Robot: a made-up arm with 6 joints.
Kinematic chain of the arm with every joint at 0, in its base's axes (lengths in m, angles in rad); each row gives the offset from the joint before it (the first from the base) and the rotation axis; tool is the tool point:
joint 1: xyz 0 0 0.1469 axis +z
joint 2: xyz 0 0.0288 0 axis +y
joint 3: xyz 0 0 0.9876 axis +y
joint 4: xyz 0 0 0.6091 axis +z
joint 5: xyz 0 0 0 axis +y
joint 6: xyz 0 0 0.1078 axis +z
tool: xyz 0 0 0
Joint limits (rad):
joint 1: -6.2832..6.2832
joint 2: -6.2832..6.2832
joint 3: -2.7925..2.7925
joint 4: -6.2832..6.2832
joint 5: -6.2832..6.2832
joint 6: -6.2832..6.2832
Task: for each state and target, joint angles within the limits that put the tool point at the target. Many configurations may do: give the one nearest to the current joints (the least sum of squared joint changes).
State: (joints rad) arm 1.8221 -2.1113 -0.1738 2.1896 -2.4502 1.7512
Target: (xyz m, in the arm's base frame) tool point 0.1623 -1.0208 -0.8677
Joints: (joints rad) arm 1.7131 -2.1518 -0.6317 2.1484 -2.6236 1.7512
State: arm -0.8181 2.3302 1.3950 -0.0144 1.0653 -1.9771
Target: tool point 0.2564 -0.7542 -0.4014
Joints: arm -1.2705 1.4899 1.7890 -0.0692 1.2026 -1.9771
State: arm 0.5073 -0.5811 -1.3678 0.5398 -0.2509 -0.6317
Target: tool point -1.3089 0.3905 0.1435
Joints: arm -0.2766 -1.0446 -1.2740 0.5305 -0.1961 -0.6317
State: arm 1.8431 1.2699 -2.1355 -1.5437 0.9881 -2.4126
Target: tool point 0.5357 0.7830 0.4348
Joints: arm 1.0411 1.9551 -1.9161 -1.5168 1.0914 -2.4126
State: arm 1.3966 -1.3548 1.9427 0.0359 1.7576 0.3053
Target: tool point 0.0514 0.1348 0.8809
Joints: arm 1.1193 -0.4740 2.1088 -0.1515 1.6316 0.3053
